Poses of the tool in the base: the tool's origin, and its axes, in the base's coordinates. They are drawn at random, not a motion.
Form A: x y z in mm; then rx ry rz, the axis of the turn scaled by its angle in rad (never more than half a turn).
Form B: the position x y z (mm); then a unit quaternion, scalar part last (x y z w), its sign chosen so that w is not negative. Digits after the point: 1 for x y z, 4 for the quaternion.
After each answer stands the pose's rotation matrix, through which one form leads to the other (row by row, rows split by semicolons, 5 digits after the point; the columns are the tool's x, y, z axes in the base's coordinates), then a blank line. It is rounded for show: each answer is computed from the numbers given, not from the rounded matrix.
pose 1, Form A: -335.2 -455.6 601.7 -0.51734 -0.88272 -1.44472
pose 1, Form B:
-335.2 -455.6 601.7 -0.2262 -0.3859 -0.6317 0.6332
-0.09588 0.97448 -0.20298; -0.62529 0.09969 0.77400; 0.77448 0.20113 0.59977

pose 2, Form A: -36.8 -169.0 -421.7 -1.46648 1.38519 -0.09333
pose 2, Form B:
-36.8 -169.0 -421.7 -0.6148 0.5808 -0.0391 0.5321
0.32236 -0.67252 0.66618; -0.75581 0.24086 0.60888; -0.56994 -0.69978 -0.43066

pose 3, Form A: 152.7 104.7 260.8 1.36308 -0.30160 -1.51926
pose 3, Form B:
152.7 104.7 260.8 0.5669 -0.1254 -0.6319 0.5134
0.16999 0.50660 -0.84526; -0.79106 -0.44134 -0.42361; -0.58765 0.74066 0.32573

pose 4, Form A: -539.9 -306.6 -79.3 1.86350 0.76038 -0.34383
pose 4, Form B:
-539.9 -306.6 -79.3 0.7781 0.3175 -0.1436 0.5226
0.75716 0.64417 0.10842; 0.34406 -0.25218 -0.90445; -0.55528 0.72211 -0.41257

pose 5, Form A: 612.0 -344.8 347.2 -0.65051 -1.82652 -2.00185
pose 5, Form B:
612.0 -344.8 347.2 -0.2298 -0.6451 -0.7070 0.1764
-0.83217 0.54592 0.09727; 0.04696 -0.10540 0.99332; 0.55252 0.83118 0.06207

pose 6, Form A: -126.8 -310.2 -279.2 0.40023 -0.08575 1.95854
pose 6, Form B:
-126.8 -310.2 -279.2 0.1684 -0.0361 0.8239 0.5399
-0.36023 -0.90187 0.23848; 0.87757 -0.41432 -0.24126; 0.31639 0.12237 0.94070

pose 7, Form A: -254.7 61.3 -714.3 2.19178 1.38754 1.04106
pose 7, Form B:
-254.7 61.3 -714.3 0.7724 0.4890 0.3669 0.1723
0.25260 0.62891 0.73530; 0.88183 -0.46239 0.09255; 0.39820 0.62503 -0.67140

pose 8, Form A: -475.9 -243.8 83.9 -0.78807 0.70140 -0.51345
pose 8, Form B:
-475.9 -243.8 83.9 -0.3718 0.3309 -0.2423 0.8328
0.66360 0.15740 0.73134; -0.64958 0.60613 0.45897; -0.37104 -0.77963 0.50448

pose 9, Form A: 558.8 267.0 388.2 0.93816 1.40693 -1.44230
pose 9, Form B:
558.8 267.0 388.2 0.3783 0.5674 -0.5816 0.4435
-0.32035 0.94519 0.06318; -0.08662 0.03719 -0.99555; -0.94333 -0.32439 0.06996

